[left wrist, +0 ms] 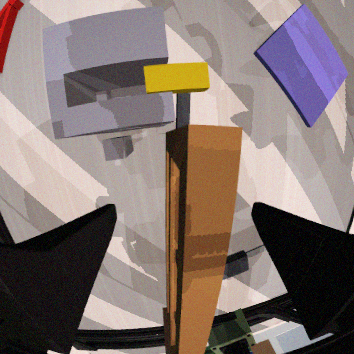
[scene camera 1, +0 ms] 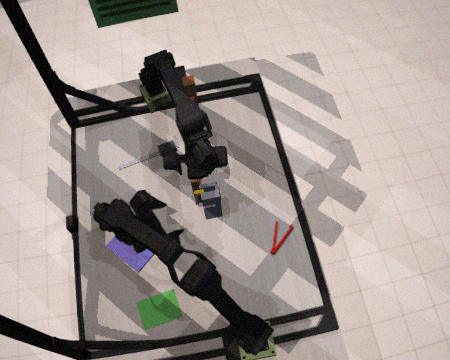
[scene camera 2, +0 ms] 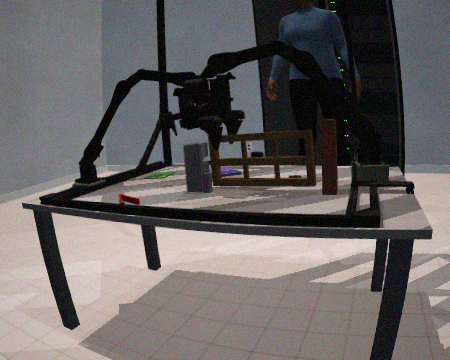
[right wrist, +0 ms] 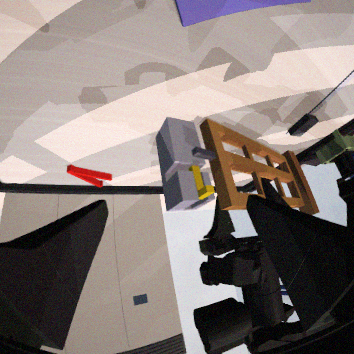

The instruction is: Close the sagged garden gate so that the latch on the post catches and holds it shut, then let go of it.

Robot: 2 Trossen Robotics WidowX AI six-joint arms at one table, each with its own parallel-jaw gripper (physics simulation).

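Where they show: left gripper, fingertip midpoint: (scene camera 2: 224, 147) (right wrist: 238, 187); right gripper, fingertip midpoint: (scene camera 1: 174, 217) (scene camera 2: 189, 132) (right wrist: 178, 204); left arm's base, link origin: (left wrist: 234, 346) (scene camera 1: 155, 88) (scene camera 2: 369, 163) (right wrist: 341, 155); right arm's base, link origin: (scene camera 1: 255, 340) (scene camera 2: 89, 181).
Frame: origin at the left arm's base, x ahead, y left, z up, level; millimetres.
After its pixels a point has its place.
The brown slatted gate (scene camera 2: 245, 161) {x 380, y 1, z 19 mm} (left wrist: 207, 200) {x 462, y -44, z 94 mm} (right wrist: 220, 167) {x 481, y -63, z 37 mm} stands between the hinge post (scene camera 2: 329, 157) {x 152, y 108, z 36 mm} and the grey latch post (scene camera 1: 212, 207) {x 551, y -34, z 14 mm} (scene camera 2: 195, 167) {x 525, y 3, z 9 mm} (left wrist: 105, 40) {x 537, y -32, z 76 mm} (right wrist: 180, 140) {x 528, y -56, z -17 mm}. A dark bar (left wrist: 183, 111) {x 497, y -61, z 17 mm} (right wrist: 204, 153) {x 501, y -68, z 16 mm} sticks out of the gate's free end. In the left wrist view it lies right of the post's slot, its end under the yellow latch piece (scene camera 1: 199, 192) {x 515, y -54, z 72 mm} (left wrist: 176, 77) {x 511, y -54, z 72 mm} (right wrist: 202, 185) {x 508, y -49, z 56 mm}. My left gripper (scene camera 2: 225, 131) (left wrist: 185, 210) {x 442, y -33, z 60 mm} is open, its fingers apart from the gate on either side of its top. My right gripper (scene camera 1: 173, 218) {x 570, y -157, z 104 mm} (right wrist: 178, 204) {x 570, y -157, z 104 mm} is open and empty.
A red V-shaped piece (scene camera 1: 283, 239) {x 728, y 119, z -49 mm} (scene camera 2: 129, 199) {x 703, y 108, z -55 mm} (right wrist: 90, 175) {x 707, y 98, z -49 mm} lies near the table's edge. A purple sheet (scene camera 1: 132, 255) {x 547, y -322, z -55 mm} (left wrist: 305, 65) {x 507, y -278, z -55 mm} lies partly under the right gripper in scene camera 1, with a green sheet (scene camera 1: 160, 310) {x 747, y -314, z -61 mm} (scene camera 2: 159, 175) {x 737, y -303, z -61 mm} farther down the picture.
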